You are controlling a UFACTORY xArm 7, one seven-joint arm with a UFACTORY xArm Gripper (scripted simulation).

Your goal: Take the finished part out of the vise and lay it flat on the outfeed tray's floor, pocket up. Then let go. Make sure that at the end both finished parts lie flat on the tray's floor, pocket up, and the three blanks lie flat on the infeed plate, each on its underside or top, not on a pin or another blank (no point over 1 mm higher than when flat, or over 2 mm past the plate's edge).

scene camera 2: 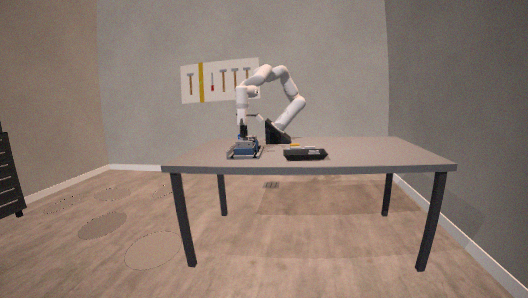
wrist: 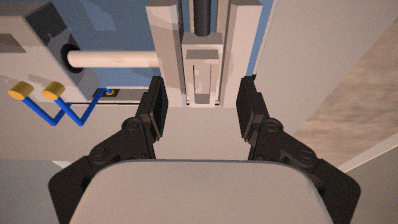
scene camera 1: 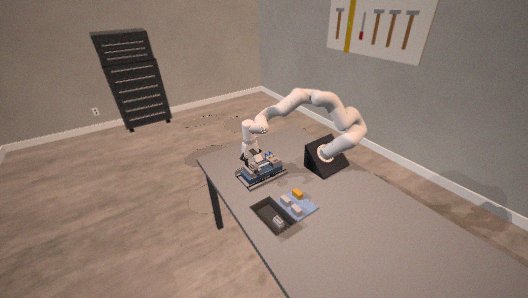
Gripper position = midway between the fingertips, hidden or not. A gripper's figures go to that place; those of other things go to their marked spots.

Scene:
My gripper (wrist: 202,89): 0.14 m from the lens. A vise handle rod (wrist: 77,58) is 0.20 m from the lens.

